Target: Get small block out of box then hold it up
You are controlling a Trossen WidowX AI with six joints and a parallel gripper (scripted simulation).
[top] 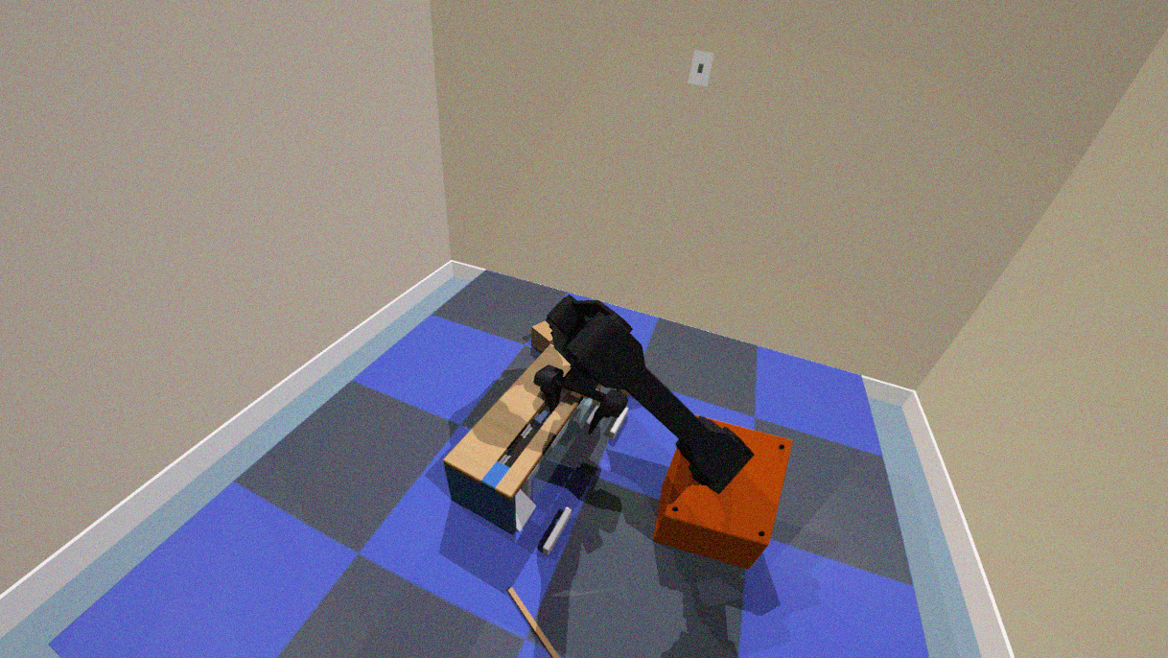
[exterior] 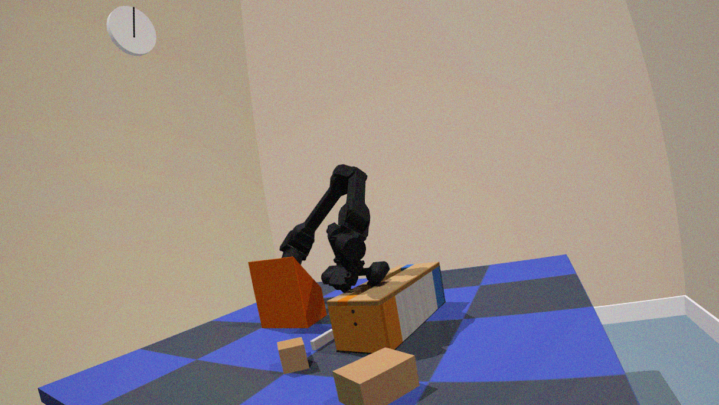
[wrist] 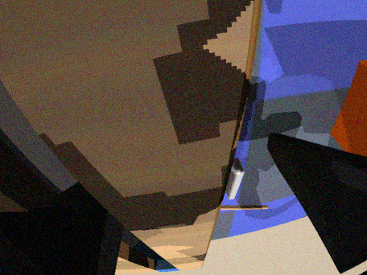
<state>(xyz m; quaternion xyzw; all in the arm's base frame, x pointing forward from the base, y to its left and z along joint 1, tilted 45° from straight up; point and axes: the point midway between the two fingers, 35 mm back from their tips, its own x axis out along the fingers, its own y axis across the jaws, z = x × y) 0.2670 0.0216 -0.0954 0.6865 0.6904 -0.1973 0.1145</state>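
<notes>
My gripper tip is now 50 mm short of the dark grey-blue block and 20 mm to the right of it. The rest, counted from my gripper tip: thin wooden stick 350 mm to the left, 90 mm behind, 80 mm below; box 40 mm ahead, 20 mm to the left, 20 mm below; tan cube 250 mm to the right, 70 mm behind, 60 mm below.
</notes>
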